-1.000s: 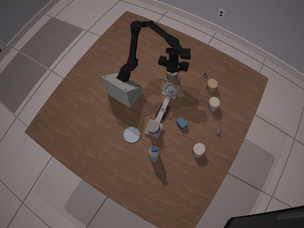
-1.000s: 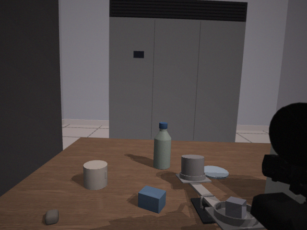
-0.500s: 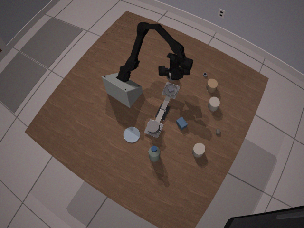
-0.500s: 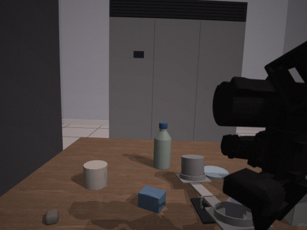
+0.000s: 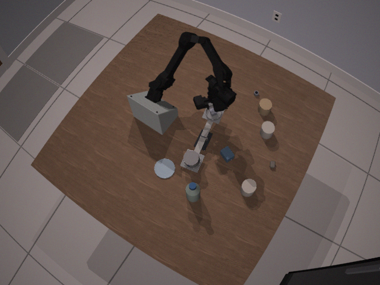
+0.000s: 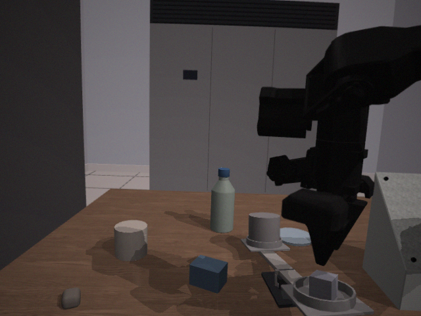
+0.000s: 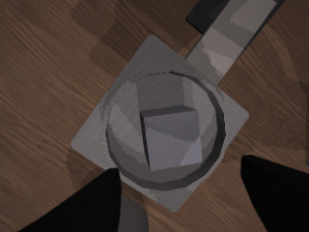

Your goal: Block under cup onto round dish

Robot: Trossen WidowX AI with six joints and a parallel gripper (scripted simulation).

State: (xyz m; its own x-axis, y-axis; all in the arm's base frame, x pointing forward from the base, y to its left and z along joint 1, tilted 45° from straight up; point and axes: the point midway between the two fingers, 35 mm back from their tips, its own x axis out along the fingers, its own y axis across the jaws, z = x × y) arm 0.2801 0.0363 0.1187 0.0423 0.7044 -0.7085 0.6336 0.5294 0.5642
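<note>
My gripper tip is 35 cm to the left of the pale blue round dish, 13 cm above it and 6 cm past it. Also, from my gripper tip: small ring: 27 cm to the left, 12 cm below, 12 cm ahead; blue box: 16 cm ahead, 13 cm to the right, 11 cm below; cup: 27 cm to the right, 7 cm below, 4 cm ahead.
</note>
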